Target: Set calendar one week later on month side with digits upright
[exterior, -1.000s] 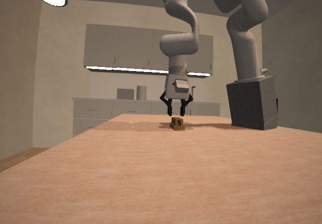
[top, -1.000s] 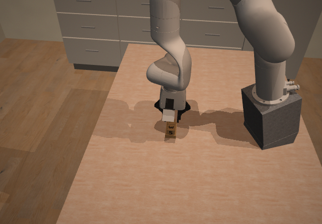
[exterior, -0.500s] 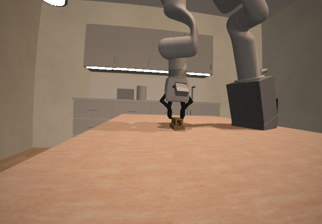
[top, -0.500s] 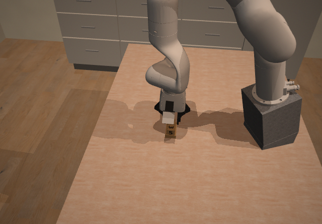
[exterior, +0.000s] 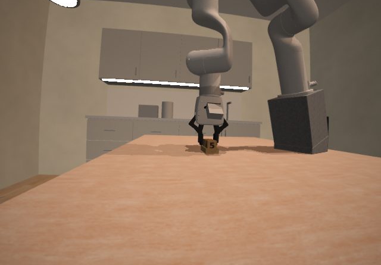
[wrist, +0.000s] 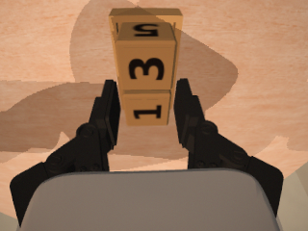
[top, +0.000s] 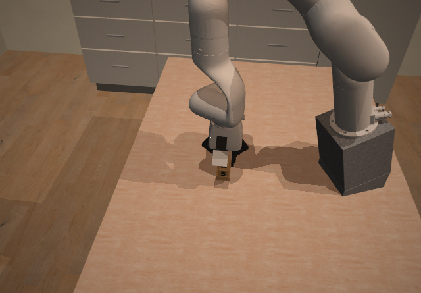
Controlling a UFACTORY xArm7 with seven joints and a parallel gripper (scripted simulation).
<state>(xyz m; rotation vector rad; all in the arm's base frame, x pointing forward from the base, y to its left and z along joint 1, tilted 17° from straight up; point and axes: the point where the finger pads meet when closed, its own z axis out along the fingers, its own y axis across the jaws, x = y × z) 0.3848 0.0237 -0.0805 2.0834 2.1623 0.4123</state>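
Right now my hand is 1 cm above the wooden cube.
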